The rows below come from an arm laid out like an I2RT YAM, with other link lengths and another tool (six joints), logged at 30 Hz.
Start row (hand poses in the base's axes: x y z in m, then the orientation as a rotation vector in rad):
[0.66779, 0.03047, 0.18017, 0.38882, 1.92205, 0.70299]
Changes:
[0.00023, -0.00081, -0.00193, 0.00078, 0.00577, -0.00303]
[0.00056, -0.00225, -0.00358, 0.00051, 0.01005, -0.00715]
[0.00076, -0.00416, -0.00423, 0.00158, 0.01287, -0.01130]
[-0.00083, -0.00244, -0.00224, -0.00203, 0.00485, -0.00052]
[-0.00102, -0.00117, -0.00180, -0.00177, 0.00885, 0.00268]
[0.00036, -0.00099, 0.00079, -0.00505, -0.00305, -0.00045]
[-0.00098, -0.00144, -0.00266, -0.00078, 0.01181, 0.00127]
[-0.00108, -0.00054, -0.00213, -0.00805, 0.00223, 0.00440]
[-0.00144, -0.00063, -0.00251, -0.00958, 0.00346, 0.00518]
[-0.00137, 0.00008, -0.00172, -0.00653, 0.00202, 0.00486]
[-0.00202, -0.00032, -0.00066, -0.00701, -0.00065, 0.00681]
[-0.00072, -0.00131, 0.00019, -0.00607, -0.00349, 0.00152]
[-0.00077, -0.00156, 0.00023, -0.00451, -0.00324, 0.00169]
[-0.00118, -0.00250, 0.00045, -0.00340, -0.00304, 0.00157]
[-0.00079, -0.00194, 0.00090, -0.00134, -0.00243, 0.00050]
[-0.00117, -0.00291, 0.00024, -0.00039, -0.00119, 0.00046]
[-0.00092, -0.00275, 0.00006, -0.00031, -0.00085, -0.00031]
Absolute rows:
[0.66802, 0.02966, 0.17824, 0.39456, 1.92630, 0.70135]
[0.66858, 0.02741, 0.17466, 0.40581, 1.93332, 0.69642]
[0.66934, 0.02325, 0.17043, 0.42283, 1.94129, 0.68958]
[0.66851, 0.02081, 0.16819, 0.42410, 1.94623, 0.68678]
[0.66749, 0.01964, 0.16639, 0.42417, 1.95593, 0.68592]
[0.66785, 0.01865, 0.16718, 0.42023, 1.95426, 0.68084]
[0.66687, 0.01721, 0.16452, 0.42344, 1.96601, 0.67980]
[0.66579, 0.01667, 0.16239, 0.41525, 1.97169, 0.67426]
[0.66435, 0.01604, 0.15988, 0.40587, 1.97915, 0.66754]
[0.66298, 0.01612, 0.15816, 0.39804, 1.98432, 0.66381]
[0.66096, 0.01580, 0.15750, 0.38694, 1.98768, 0.66102]
[0.66024, 0.01449, 0.15769, 0.38041, 1.98643, 0.65606]
[0.65947, 0.01293, 0.15792, 0.37476, 1.98504, 0.65278]
[0.65829, 0.01043, 0.15837, 0.36998, 1.98351, 0.65053]
[0.65750, 0.00849, 0.15927, 0.36773, 1.98170, 0.64965]
[0.65633, 0.00558, 0.15951, 0.36658, 1.98081, 0.64963]
[0.65541, 0.00283, 0.15957, 0.36636, 1.97999, 0.64918]

